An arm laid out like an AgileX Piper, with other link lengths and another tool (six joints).
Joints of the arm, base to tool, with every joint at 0 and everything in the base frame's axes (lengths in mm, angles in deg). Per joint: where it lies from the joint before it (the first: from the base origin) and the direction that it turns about. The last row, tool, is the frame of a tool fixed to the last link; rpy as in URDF.
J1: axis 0 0 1 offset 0 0 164.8
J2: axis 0 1 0 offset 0 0 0
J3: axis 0 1 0 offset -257 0 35.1
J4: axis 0.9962 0 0.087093 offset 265.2 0 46.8
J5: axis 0 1 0 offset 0 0 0
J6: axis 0.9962 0 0.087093 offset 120.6 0 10.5
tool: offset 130.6 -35 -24.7 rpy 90.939 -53.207 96.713
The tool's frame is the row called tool.
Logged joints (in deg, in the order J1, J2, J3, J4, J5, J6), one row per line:
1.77, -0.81, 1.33, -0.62, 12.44, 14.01
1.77, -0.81, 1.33, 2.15, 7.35, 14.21
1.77, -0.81, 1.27, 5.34, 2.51, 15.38
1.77, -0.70, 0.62, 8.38, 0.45, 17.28
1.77, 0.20, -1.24, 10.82, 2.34, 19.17
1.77, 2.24, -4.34, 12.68, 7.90, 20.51
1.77, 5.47, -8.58, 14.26, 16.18, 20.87
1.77, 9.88, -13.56, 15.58, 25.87, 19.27
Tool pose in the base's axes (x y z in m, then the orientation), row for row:
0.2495, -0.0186, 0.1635, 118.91, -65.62, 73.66
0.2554, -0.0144, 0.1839, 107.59, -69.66, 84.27
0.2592, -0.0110, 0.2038, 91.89, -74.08, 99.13
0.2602, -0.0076, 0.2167, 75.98, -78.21, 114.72
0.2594, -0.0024, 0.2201, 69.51, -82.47, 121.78
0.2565, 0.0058, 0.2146, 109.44, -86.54, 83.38
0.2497, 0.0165, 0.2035, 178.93, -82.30, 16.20
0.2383, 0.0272, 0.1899, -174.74, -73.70, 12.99
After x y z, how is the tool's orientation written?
As angles about the fixed x, y, z axes (roll, pitch, yaw), in degrees.
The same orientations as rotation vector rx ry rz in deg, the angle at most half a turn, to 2 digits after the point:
128.94, 36.98, 109.05
125.17, 33.87, 116.36
122.00, 29.13, 124.18
121.49, 24.09, 130.15
-120.59, -19.65, -127.82
-122.79, -17.31, -121.12
-127.46, -17.08, -111.43
-133.66, -19.90, -99.87

